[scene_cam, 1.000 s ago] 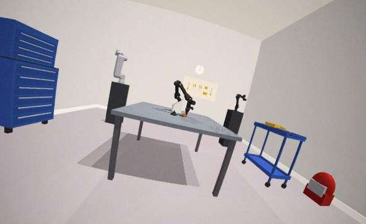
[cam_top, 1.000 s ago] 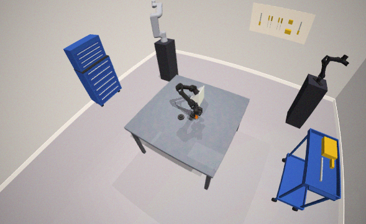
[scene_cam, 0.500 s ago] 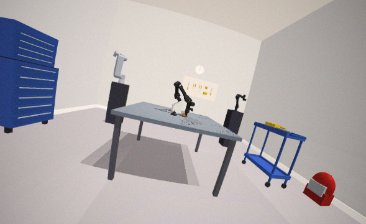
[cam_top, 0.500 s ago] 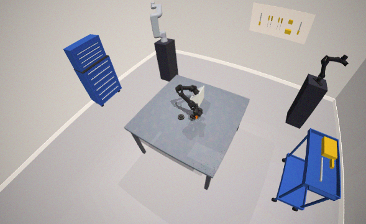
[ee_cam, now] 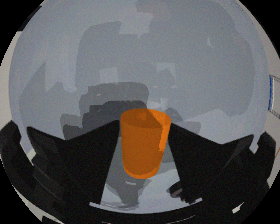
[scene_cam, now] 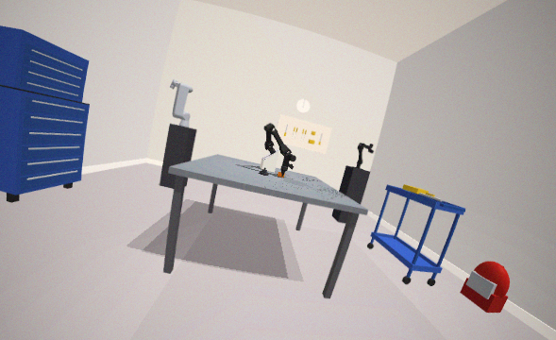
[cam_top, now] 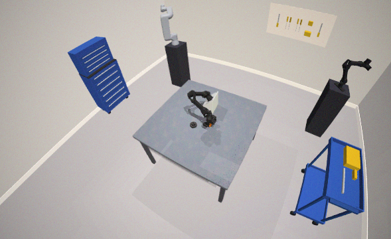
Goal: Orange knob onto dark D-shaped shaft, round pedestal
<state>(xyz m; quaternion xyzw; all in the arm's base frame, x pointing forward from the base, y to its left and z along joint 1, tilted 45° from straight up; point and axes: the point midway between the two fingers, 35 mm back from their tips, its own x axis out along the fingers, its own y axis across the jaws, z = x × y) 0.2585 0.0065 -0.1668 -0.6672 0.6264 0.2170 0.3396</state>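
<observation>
Right now my gripper tip is 9 cm short of the dark round pedestal, 18 cm to the left of it and 2 cm below it. The rest, counted from my gripper tip: orange knob (2 cm to the right, 1 cm above).
</observation>
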